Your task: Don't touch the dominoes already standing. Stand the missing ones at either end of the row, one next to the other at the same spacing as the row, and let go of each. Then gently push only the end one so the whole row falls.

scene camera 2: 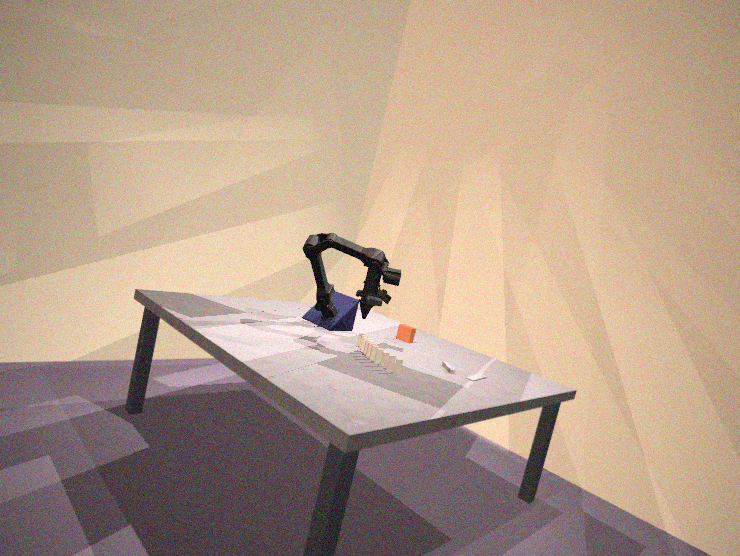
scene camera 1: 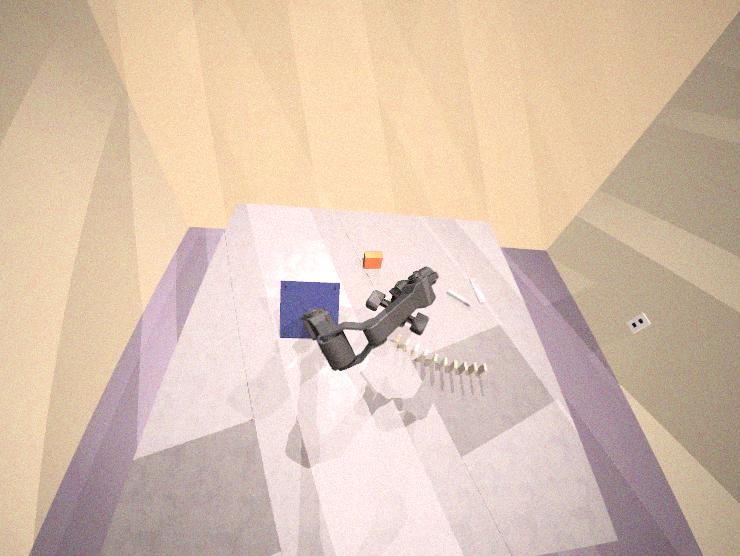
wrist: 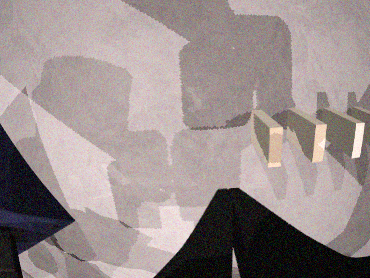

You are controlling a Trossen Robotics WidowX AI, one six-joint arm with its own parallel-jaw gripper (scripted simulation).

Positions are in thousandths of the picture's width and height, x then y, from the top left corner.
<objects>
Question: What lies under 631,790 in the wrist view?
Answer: My gripper.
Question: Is my gripper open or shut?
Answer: Shut.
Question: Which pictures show my gripper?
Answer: Scene camera 2, scene camera 1 and the wrist view: all of them.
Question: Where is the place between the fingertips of my gripper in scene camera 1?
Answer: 530,585
</objects>
